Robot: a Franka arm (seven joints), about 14 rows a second.
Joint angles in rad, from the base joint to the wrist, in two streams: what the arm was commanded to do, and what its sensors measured. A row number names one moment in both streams.
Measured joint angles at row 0: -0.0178, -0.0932, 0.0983, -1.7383, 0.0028, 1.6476, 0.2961
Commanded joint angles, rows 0 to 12: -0.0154, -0.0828, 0.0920, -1.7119, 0.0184, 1.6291, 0.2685; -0.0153, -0.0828, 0.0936, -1.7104, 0.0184, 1.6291, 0.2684; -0.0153, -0.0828, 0.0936, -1.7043, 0.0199, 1.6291, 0.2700; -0.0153, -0.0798, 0.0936, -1.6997, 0.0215, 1.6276, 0.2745; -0.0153, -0.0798, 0.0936, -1.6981, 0.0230, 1.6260, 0.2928; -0.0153, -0.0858, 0.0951, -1.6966, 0.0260, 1.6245, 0.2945; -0.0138, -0.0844, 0.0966, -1.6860, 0.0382, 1.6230, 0.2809; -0.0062, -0.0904, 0.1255, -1.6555, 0.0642, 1.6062, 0.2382; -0.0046, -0.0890, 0.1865, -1.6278, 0.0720, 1.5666, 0.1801; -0.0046, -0.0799, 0.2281, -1.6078, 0.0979, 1.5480, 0.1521; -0.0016, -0.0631, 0.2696, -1.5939, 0.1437, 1.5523, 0.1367; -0.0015, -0.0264, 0.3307, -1.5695, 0.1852, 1.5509, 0.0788; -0.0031, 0.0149, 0.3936, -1.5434, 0.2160, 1.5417, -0.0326
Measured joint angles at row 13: -0.0028, -0.0790, 0.3038, -1.6237, 0.1615, 1.5703, 0.1141
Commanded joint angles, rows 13 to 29: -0.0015, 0.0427, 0.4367, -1.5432, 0.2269, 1.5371, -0.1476; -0.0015, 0.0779, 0.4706, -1.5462, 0.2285, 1.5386, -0.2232; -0.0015, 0.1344, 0.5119, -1.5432, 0.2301, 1.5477, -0.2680; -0.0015, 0.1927, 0.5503, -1.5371, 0.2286, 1.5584, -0.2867; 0.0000, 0.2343, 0.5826, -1.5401, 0.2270, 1.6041, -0.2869; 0.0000, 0.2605, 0.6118, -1.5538, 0.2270, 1.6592, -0.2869; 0.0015, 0.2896, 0.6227, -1.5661, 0.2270, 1.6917, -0.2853; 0.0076, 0.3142, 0.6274, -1.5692, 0.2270, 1.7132, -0.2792; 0.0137, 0.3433, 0.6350, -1.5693, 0.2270, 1.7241, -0.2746; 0.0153, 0.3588, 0.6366, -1.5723, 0.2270, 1.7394, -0.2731; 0.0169, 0.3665, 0.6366, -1.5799, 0.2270, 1.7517, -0.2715; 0.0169, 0.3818, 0.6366, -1.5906, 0.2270, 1.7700, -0.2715; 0.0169, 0.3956, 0.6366, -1.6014, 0.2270, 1.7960, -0.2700; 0.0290, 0.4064, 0.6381, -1.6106, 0.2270, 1.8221, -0.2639; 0.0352, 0.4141, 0.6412, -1.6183, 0.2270, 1.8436, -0.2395; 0.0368, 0.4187, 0.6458, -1.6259, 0.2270, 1.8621, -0.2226; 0.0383, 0.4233, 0.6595, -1.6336, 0.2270, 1.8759, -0.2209
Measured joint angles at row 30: 0.0311, 0.4150, 0.6393, -1.6208, 0.2091, 1.8400, -0.2463
